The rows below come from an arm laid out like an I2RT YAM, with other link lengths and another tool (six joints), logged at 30 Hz.
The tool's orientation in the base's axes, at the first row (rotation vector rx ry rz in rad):
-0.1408 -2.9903 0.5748
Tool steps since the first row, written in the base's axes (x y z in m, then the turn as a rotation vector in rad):
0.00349 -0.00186 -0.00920 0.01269 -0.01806 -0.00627
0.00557 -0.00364 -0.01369 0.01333 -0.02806 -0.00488
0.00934 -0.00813 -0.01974 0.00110 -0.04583 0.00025
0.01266 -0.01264 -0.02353 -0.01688 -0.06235 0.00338
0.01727 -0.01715 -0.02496 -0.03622 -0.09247 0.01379
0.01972 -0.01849 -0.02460 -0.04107 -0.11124 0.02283
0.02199 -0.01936 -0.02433 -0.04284 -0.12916 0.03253
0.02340 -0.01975 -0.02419 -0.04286 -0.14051 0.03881
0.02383 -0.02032 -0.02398 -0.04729 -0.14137 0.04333
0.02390 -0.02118 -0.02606 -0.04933 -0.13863 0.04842
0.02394 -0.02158 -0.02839 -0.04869 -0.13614 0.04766
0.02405 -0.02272 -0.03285 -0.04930 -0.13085 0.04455
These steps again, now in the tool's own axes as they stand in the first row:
-0.00434 0.00197 0.00881 -0.01500 -0.01344 0.01101
-0.00693 0.00215 0.01338 -0.01661 -0.02316 0.01330
-0.01160 0.00053 0.02020 -0.00602 -0.04240 0.01637
-0.01566 -0.00198 0.02499 0.01025 -0.06015 0.02146
-0.02082 -0.00528 0.02746 0.02694 -0.09330 0.02493
-0.02337 -0.00648 0.02735 0.03039 -0.11439 0.02394
-0.02569 -0.00722 0.02717 0.03093 -0.13471 0.02170
-0.02712 -0.00753 0.02703 0.03019 -0.14756 0.02004
-0.02759 -0.00810 0.02700 0.03482 -0.15036 0.01666
-0.02791 -0.00811 0.02923 0.03752 -0.14988 0.01117
-0.02817 -0.00761 0.03152 0.03710 -0.14725 0.01090
-0.02873 -0.00699 0.03605 0.03804 -0.14124 0.01191

